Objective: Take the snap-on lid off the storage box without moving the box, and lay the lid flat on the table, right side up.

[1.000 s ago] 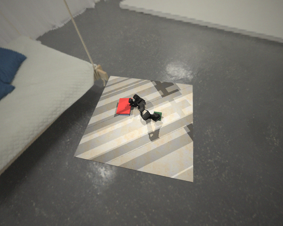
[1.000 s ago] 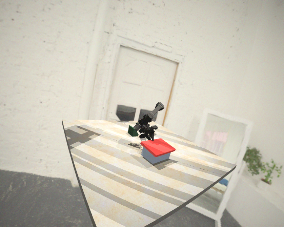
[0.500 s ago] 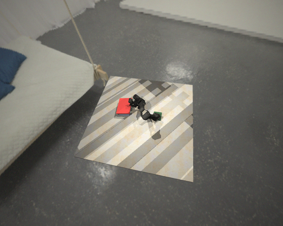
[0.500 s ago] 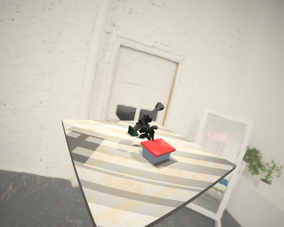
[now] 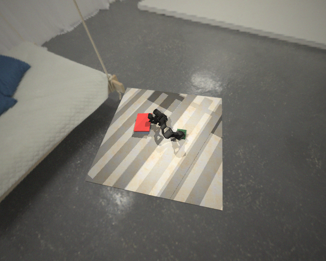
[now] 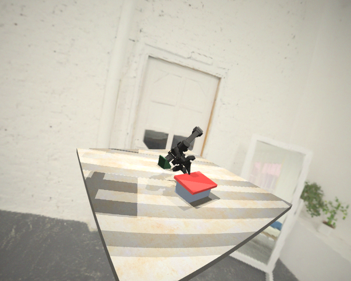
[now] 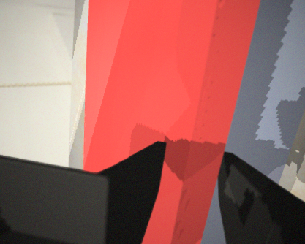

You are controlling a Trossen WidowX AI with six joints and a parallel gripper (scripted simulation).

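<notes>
Right now the red lid is 70 mm ahead of my gripper tip and 20 mm to the left of it.
</notes>
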